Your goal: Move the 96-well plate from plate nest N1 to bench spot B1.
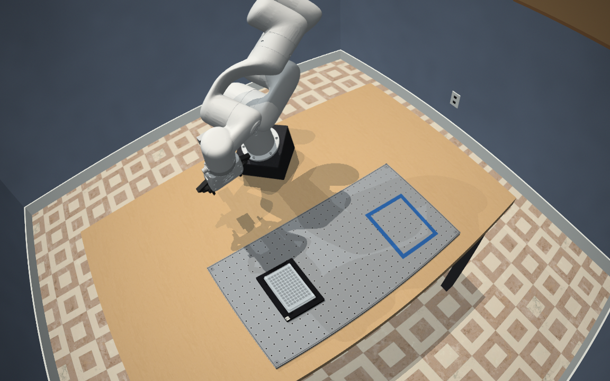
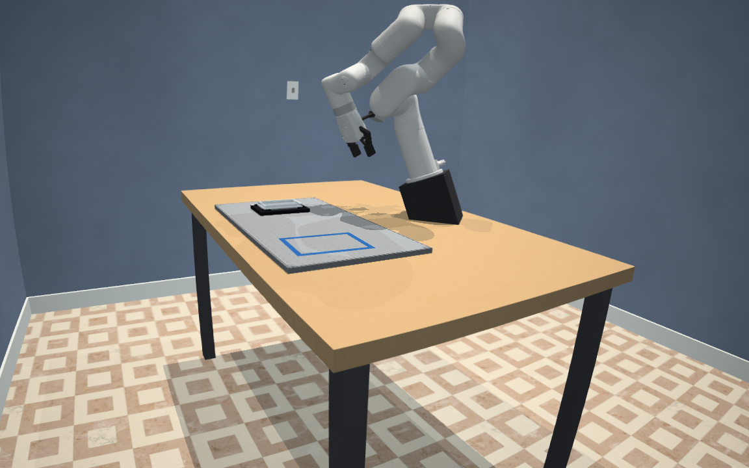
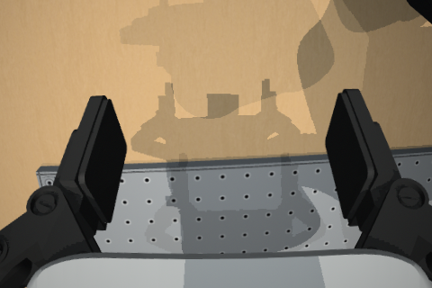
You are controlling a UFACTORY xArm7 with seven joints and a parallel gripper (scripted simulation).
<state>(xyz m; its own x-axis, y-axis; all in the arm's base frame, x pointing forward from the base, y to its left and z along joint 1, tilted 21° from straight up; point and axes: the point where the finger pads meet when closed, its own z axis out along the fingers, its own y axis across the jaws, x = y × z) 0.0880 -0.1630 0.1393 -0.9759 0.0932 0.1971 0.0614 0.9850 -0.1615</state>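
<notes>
Right now the 96-well plate is 30 cm ahead of my hand, 16 cm below it and 4 cm to the right of it. Round my hand: black plate nest N1: 30 cm ahead, 17 cm below, 4 cm to the right.
</notes>
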